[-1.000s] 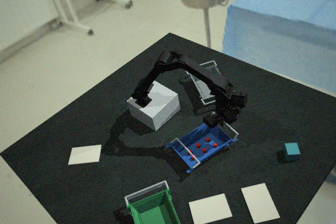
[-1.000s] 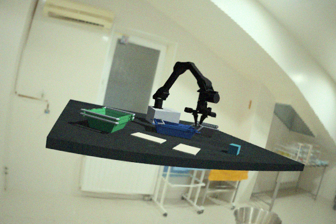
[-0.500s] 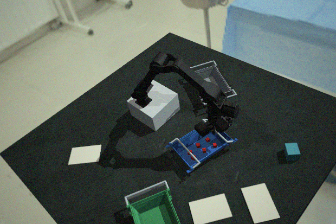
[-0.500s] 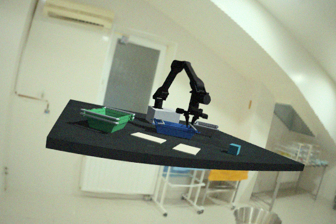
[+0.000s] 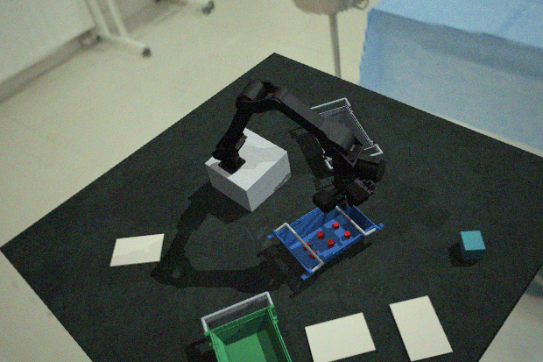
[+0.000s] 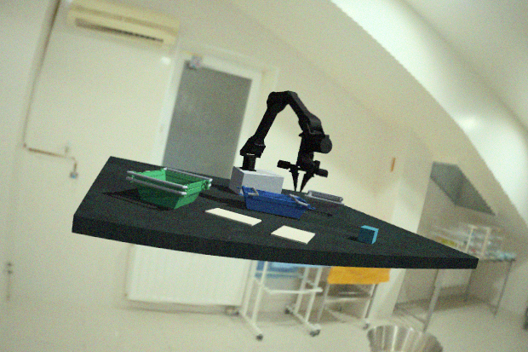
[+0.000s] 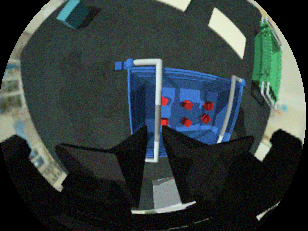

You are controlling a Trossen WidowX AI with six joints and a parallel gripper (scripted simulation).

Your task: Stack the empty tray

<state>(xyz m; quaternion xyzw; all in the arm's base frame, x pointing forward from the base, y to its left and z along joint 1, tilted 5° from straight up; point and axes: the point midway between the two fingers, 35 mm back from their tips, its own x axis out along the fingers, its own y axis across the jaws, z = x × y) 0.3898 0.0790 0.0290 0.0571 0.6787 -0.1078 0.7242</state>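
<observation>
Now: gripper tip 24 cm past the grey tray, 27 cm to the right of it and 5 cm above it. From my gripper tip the other things lie so: teal block: 30 cm ahead, 13 cm to the left, 7 cm below.
</observation>
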